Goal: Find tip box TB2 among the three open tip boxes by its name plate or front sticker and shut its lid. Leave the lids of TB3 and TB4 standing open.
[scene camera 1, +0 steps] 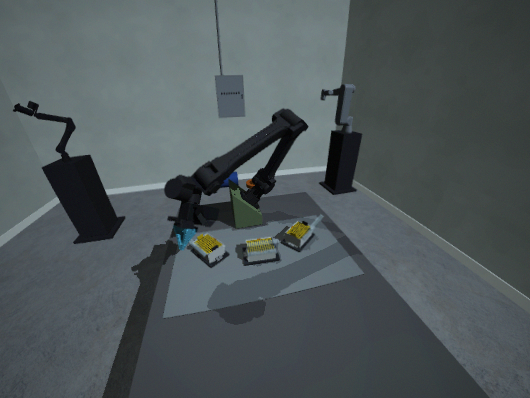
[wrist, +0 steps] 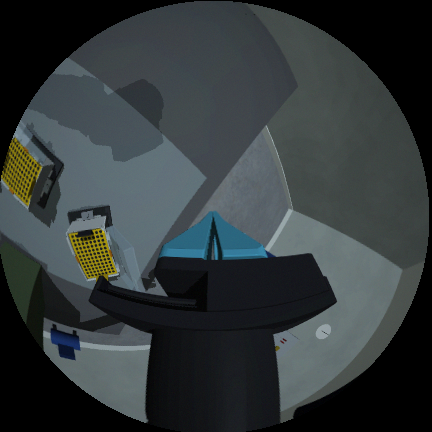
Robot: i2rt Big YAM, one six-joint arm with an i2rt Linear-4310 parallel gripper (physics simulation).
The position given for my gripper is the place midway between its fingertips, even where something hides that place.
Note:
I see my gripper (wrist: 212,216), a tip box TB2 (wrist: 90,246) and a pale mat (scene camera 1: 194,287).
The pale mat shows as well in the wrist view (wrist: 112,155).

